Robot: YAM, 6 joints.
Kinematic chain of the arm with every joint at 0, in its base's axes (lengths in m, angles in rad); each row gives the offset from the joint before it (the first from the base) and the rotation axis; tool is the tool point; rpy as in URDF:
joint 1: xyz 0 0 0.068 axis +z
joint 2: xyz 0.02 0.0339 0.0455 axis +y
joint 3: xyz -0.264 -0.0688 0 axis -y
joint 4: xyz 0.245 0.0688 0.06 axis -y
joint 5: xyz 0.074 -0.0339 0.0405 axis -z
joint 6: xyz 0.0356 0 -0.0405 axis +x
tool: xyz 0 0 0 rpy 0 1.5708 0
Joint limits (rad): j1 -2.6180..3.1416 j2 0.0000..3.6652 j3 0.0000..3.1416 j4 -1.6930..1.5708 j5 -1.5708..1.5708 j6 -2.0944..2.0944
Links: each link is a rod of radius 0.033 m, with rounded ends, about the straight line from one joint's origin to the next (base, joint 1, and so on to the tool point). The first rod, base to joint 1, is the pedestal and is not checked.
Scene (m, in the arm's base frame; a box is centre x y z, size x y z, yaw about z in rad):
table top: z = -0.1
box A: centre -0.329 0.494 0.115 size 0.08 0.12 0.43 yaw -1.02
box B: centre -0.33 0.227 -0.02 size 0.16 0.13 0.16 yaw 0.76
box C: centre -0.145 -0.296 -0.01 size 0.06 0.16 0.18 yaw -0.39
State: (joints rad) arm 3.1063 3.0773 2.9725 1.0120 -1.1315 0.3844
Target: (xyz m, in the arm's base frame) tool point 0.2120 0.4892 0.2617
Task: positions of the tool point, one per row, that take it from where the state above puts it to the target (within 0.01 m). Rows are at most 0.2 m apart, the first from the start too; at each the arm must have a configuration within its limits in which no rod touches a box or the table.
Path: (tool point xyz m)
1: -0.5284 0.1087 0.3466
2: -0.4271 0.1913 0.4403
3: -0.3075 0.2257 0.5119
4: -0.2608 0.3326 0.4692
5: -0.1764 0.4236 0.4221
6: -0.0613 0.4857 0.3715
7: 0.0729 0.5093 0.3178
8: 0.2120 0.4892 0.2617

